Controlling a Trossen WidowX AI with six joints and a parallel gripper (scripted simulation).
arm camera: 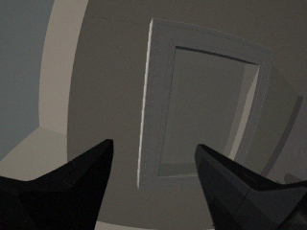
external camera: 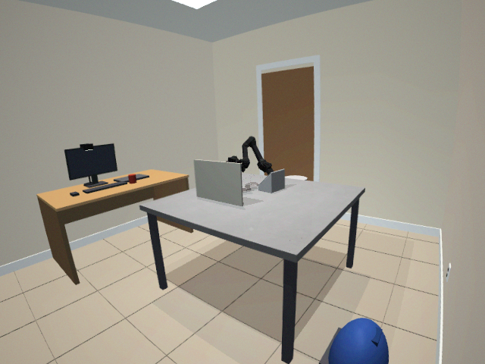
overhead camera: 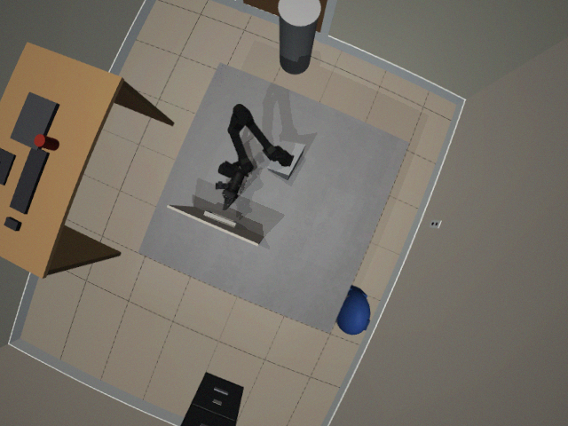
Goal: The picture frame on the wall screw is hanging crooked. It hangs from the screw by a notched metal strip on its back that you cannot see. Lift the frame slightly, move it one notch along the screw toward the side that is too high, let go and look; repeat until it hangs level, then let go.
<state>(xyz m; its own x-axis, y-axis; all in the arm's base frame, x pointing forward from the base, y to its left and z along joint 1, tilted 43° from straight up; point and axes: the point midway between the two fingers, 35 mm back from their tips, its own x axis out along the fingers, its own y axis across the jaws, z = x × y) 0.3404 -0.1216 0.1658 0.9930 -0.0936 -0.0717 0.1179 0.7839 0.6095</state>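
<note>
My gripper tip is now 6 cm short of the pale picture frame, 5 cm above it and 1 cm to the left of it. Round my gripper tip: wall panel (7 cm ahead, 6 cm below).
</note>
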